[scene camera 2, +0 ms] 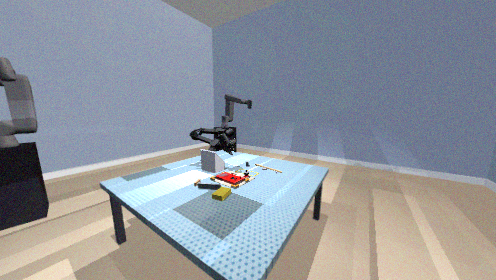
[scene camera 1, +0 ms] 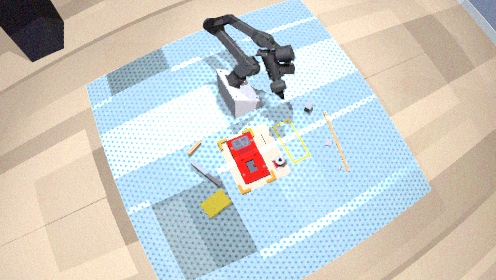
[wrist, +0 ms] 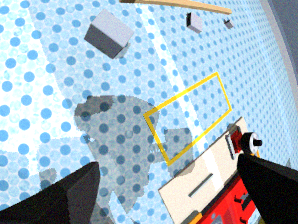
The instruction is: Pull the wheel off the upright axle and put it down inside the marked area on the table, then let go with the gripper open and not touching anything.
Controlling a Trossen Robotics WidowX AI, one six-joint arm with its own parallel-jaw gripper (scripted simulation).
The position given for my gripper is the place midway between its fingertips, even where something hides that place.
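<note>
Gripper, mine (wrist: 170,166): open and holding nothing. Also present: a red plate (scene camera 1: 247,157); a grey cube (wrist: 108,34).
</note>
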